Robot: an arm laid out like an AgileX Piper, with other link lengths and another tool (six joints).
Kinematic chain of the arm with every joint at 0, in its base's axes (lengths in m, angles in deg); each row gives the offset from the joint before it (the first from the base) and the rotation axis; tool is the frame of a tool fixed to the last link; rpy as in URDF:
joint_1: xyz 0 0 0.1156 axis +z
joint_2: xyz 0 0 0 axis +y
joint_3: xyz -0.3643 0 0.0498 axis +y
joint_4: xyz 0.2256 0 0.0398 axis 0.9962 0 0.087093
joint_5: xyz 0 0 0 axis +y
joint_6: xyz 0.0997 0 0.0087 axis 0.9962 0 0.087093
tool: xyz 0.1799 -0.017 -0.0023 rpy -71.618 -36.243 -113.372
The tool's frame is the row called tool.
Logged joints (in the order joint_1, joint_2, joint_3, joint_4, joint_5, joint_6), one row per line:
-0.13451 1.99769 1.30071 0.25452 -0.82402 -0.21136
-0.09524 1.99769 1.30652 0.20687 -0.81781 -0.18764
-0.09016 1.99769 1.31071 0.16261 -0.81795 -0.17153
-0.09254 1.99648 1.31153 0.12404 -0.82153 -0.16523
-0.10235 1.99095 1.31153 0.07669 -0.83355 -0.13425
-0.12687 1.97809 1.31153 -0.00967 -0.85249 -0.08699
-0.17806 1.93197 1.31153 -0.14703 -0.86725 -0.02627
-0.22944 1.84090 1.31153 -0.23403 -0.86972 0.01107
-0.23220 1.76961 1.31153 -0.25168 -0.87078 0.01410
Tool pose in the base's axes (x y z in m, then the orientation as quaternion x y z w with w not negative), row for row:
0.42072 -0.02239 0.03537 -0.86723 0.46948 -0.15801 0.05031
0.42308 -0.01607 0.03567 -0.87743 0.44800 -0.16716 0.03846
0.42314 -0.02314 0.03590 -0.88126 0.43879 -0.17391 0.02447
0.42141 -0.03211 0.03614 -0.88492 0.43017 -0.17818 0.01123
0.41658 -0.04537 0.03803 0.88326 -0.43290 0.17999 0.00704
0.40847 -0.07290 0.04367 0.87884 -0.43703 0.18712 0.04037
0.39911 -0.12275 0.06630 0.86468 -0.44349 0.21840 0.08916
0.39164 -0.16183 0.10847 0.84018 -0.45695 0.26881 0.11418
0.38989 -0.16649 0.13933 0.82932 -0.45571 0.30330 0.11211
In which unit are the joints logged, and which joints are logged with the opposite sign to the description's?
The joints are logged in radians. Opposite sign: joint_3, joint_5.
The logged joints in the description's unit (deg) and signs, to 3 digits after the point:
-7.707 114.459 -74.525 14.583 47.213 -12.110
-5.457 114.459 -74.858 11.853 46.857 -10.751
-5.166 114.459 -75.098 9.317 46.865 -9.828
-5.302 114.390 -75.145 7.107 47.070 -9.467
-5.864 114.073 -75.145 4.394 47.759 -7.692
-7.269 113.336 -75.145 -0.554 48.844 -4.984
-10.202 110.694 -75.145 -8.424 49.690 -1.505
-13.146 105.476 -75.145 -13.409 49.831 0.634
-13.304 101.391 -75.145 -14.420 49.892 0.808

